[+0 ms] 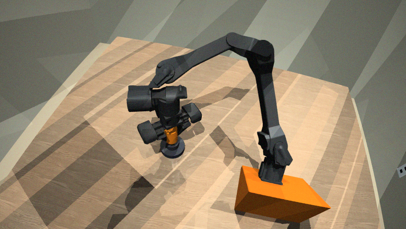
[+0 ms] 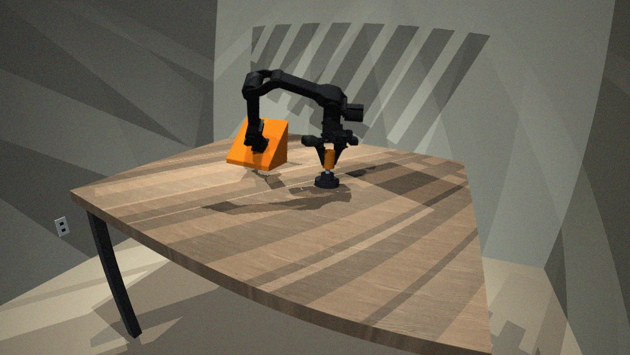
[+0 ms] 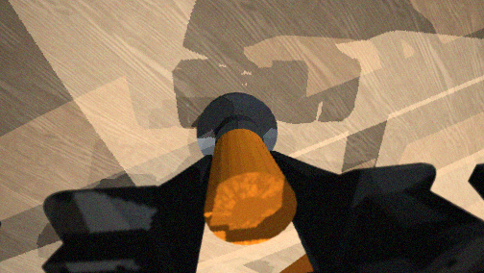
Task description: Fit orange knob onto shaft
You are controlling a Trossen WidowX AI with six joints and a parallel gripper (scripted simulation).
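Right now my gripper tip is 30 mm below the orange knob. Also, from my gripper tip: round pedestal 40 mm below.
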